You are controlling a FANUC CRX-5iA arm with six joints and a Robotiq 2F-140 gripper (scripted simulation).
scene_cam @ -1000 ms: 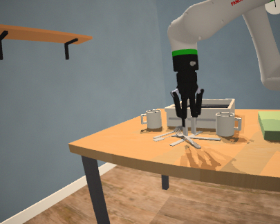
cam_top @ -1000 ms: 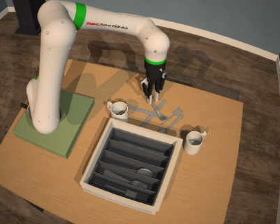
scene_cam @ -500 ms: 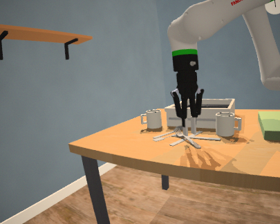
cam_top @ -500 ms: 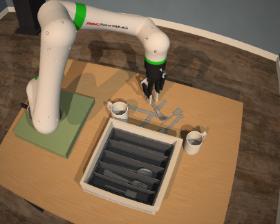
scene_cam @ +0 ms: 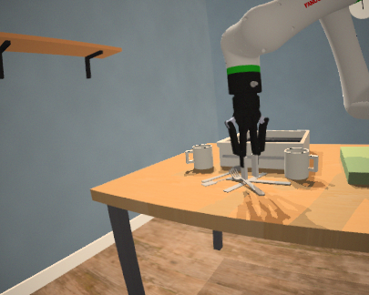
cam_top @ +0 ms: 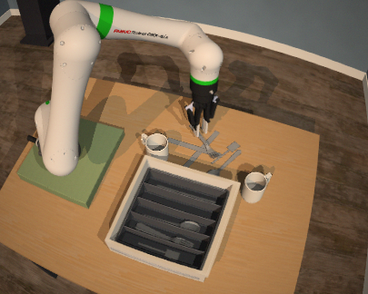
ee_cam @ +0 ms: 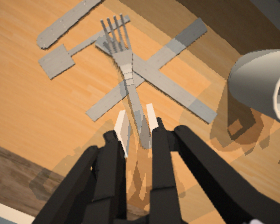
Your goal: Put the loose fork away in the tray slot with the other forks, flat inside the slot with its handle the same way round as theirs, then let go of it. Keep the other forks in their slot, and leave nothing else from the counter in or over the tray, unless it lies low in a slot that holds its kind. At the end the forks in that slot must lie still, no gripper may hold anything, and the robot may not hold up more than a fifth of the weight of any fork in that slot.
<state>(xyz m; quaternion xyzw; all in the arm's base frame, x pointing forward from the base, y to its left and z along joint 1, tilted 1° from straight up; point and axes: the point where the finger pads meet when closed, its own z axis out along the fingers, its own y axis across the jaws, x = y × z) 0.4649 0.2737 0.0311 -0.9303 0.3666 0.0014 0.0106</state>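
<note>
Now: the cutlery tray 38 cm to the right of my hand, 3 cm ahead of it and 1 cm below it.
</note>
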